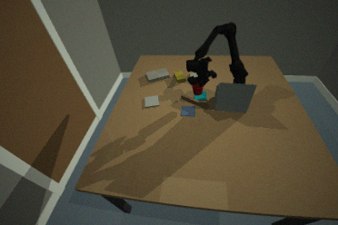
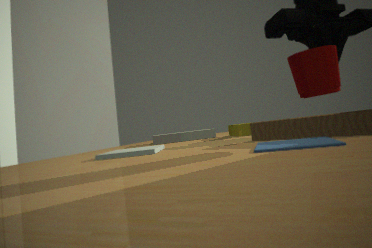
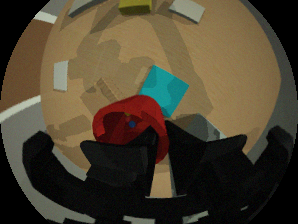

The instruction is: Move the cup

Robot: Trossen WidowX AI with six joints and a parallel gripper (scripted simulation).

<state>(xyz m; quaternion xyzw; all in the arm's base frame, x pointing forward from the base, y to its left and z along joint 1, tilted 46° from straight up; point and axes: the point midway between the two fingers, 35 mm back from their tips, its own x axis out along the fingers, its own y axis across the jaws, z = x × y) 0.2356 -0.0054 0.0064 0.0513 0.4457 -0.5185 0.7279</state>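
Right now my gripper tip is 1 cm short of the cyan pad, 2 cm to the left of it and 11 cm above it. Round my gripper tip: red cup: 2 cm ahead, 2 cm to the left; then blue pad: 7 cm ahead, 14 cm to the left, 11 cm below; then low wooden wall: 4 cm ahead, 6 cm to the left, 9 cm below.
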